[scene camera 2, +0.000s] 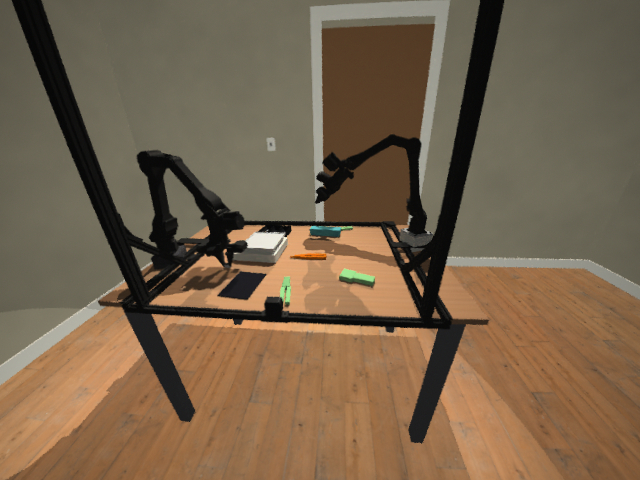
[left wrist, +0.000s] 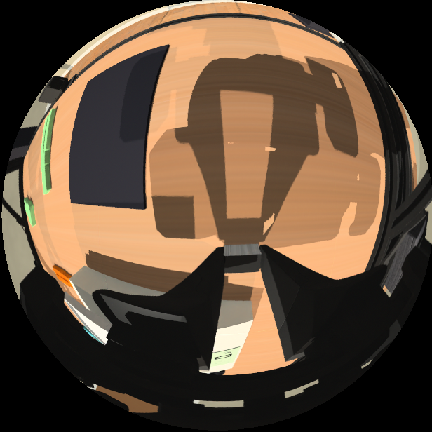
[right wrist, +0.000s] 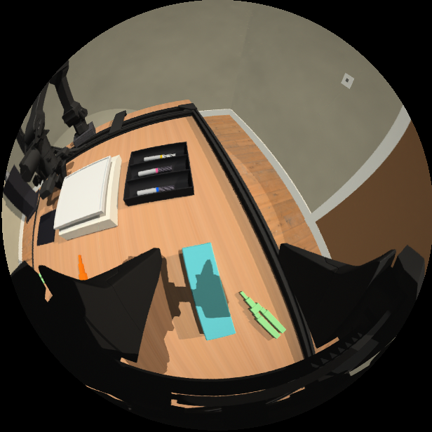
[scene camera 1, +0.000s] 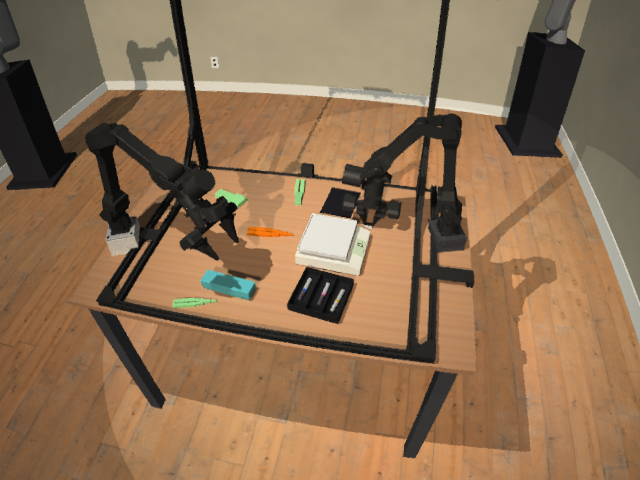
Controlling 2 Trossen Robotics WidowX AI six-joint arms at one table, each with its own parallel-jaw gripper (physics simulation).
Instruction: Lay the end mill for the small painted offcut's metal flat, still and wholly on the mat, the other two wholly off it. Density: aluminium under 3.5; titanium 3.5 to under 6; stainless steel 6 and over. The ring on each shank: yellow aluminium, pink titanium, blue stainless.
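Frame: origin at the left arm's base, x ahead, y left, z up, level; centimetres.
Seen in the pictures: left gripper, fingertip midpoint: [scene camera 2: 227,266] [scene camera 1: 368,224]; right gripper, fingertip midpoint: [scene camera 2: 318,200] [scene camera 1: 228,251]; left arm's base at its link origin: [scene camera 2: 168,251] [scene camera 1: 448,229]; right arm's base at its link origin: [scene camera 2: 416,231] [scene camera 1: 121,227].
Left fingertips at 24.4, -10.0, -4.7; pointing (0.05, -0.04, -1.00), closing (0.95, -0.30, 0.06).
Pixels of each thing's middle, then the offset from my left fingertips to it, as dx, dy, dz. "spot": a spot on its surface instead. Level surfaces: height alone.
- scale at a spot on its surface: [scene camera 1: 328,236] [scene camera 2: 263,239] spot: +14.8, +10.1, +5.6
- dark mat at its surface level: dz -0.3
- pink ring at the middle of its body: [scene camera 1: 323,295] +18.5, +28.8, +0.2
- yellow ring at the middle of its body: [scene camera 1: 336,301] +14.9, +31.7, +0.2
- black tray at the middle of its body: [scene camera 1: 321,294] [scene camera 2: 273,232] +19.0, +28.9, +0.8
- teal block at the middle of its body: [scene camera 1: 228,285] [scene camera 2: 325,231] +46.1, +23.1, +1.2
- green clamp-like piece at the middle of its body: [scene camera 1: 194,302] +56.2, +27.7, -0.1
- orange piece at the middle of its body: [scene camera 1: 270,232] [scene camera 2: 308,256] +33.1, +0.2, -0.1
My left gripper [scene camera 1: 368,222] [scene camera 2: 227,266] [left wrist: 241,251] is low over the table beside the scale [scene camera 1: 328,236] [scene camera 2: 265,241] [right wrist: 82,192], its fingers shut on a small dark grey offcut [left wrist: 242,263]. The offcut is hidden in the scene views. The dark mat [scene camera 1: 339,200] [scene camera 2: 241,285] [left wrist: 107,150] lies close by with no end mill on it. The end mills with blue ring [scene camera 1: 305,289] [right wrist: 156,190], pink ring [scene camera 1: 323,293] [right wrist: 155,171] and yellow ring [scene camera 1: 337,300] [right wrist: 160,157] lie in separate compartments of the black tray [scene camera 1: 312,313] [right wrist: 160,199]. My right gripper [scene camera 1: 227,250] [right wrist: 221,253] is open, empty, high above the table.
A teal block [scene camera 1: 227,284] [right wrist: 207,290] and a green clamp-like piece [scene camera 1: 193,302] [right wrist: 262,315] lie near the front left in scene camera 1. An orange piece [scene camera 1: 268,231] lies mid-table. Green pieces [scene camera 1: 230,198] [scene camera 1: 299,191] lie at the back. A black frame [scene camera 1: 268,333] borders the table.
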